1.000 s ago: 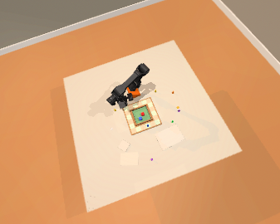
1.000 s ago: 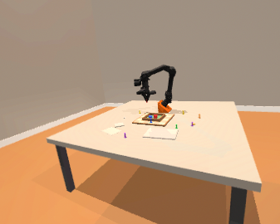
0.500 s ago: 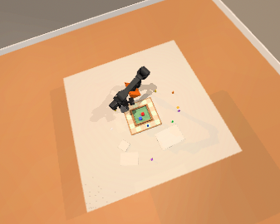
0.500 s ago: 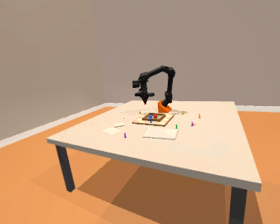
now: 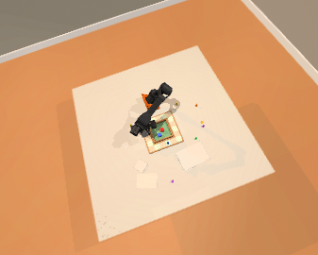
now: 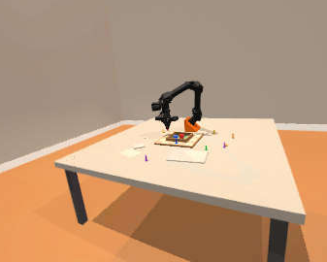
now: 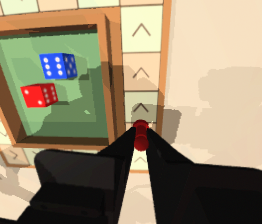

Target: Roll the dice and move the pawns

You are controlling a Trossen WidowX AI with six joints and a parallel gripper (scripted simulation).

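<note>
Now: the blue pawn 16 cm ahead of my gripper tip, 11 cm to the left of it and 4 cm below it. Round my gripper tip: green tray 4 cm ahead, 11 cm to the left, 6 cm below; then green pawn 22 cm ahead, 32 cm to the left, 5 cm below; then red pawn 1 cm above.
</note>
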